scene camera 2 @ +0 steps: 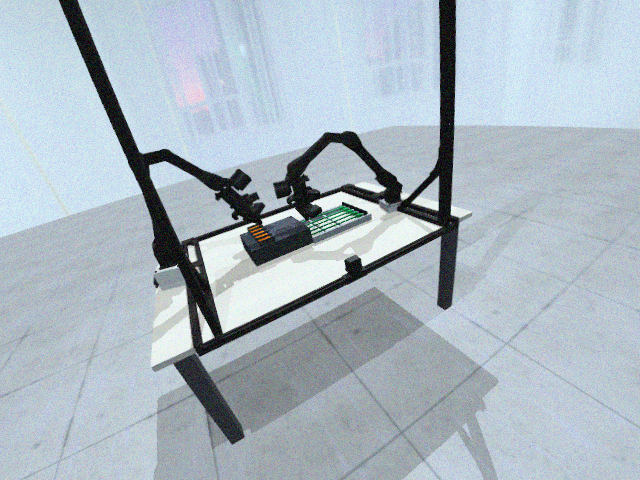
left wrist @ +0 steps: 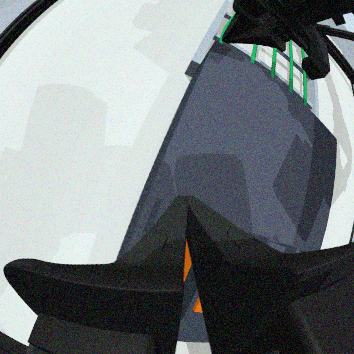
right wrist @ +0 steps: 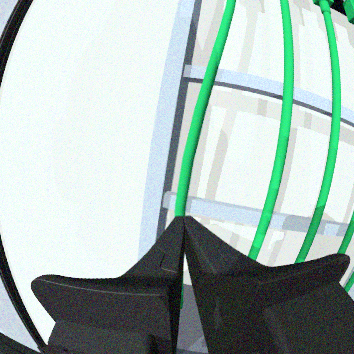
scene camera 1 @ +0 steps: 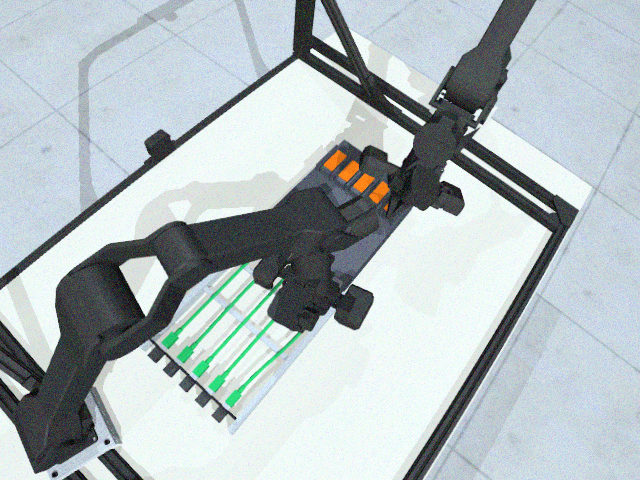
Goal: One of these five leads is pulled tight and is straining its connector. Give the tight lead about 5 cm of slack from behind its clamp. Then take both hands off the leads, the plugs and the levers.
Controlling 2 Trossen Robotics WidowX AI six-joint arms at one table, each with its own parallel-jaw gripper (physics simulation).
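Frame: origin at the left arm's base, x ahead, y left, z up, level; millimetres.
Seen in the pictures: left gripper, fingertip midpoint: [scene camera 2: 261,224] [left wrist: 183,203] [scene camera 1: 387,217]; right gripper, fingertip midpoint: [scene camera 2: 307,219] [left wrist: 223,39] [right wrist: 182,222]; left arm's base at its link origin: [scene camera 2: 170,263]; right arm's base at its link origin: [scene camera 2: 393,200] [scene camera 1: 70,432].
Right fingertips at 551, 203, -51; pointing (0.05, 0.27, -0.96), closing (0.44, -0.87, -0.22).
Pixels of each thing's top centre, then the offset from my right fingertips to it, as dx, dy, dz. "spot": a spot on its surface instead.
- dark clamp box at its top centre: [left wrist: 294,212] [scene camera 1: 347,198] [scene camera 2: 272,226] -156, -131, +62
- outermost lead at a spot on its surface: [right wrist: 200,115] spot: +55, +17, +1
- pale rail at its top centre: [right wrist: 171,71] [scene camera 1: 291,358] [scene camera 2: 320,212] +71, +41, +1
Five green leads run side by side from plugs to a dark clamp box [scene camera 1: 359,258] [scene camera 2: 289,235] [left wrist: 225,110] with orange levers [scene camera 1: 363,181] [scene camera 2: 259,233]. The outermost lead [right wrist: 200,115], lowest right of the row in scene camera 1, bows while its neighbours look straighter. My right gripper [right wrist: 182,222] is shut on this outermost lead near the box; its fingertips are hidden in scene camera 1. My left gripper [left wrist: 183,203] [scene camera 2: 258,221] is shut and empty, low over the lever end of the box. The outermost lever is mostly hidden behind it; contact is unclear.
Green plugs [scene camera 1: 200,367] sit along the black connector strip at the tray's far end from the box. A pale rail [right wrist: 162,135] edges the tray, and thin crossbars [right wrist: 235,80] pass under the leads. My right arm [scene camera 1: 232,237] covers part of the leads and box in scene camera 1.
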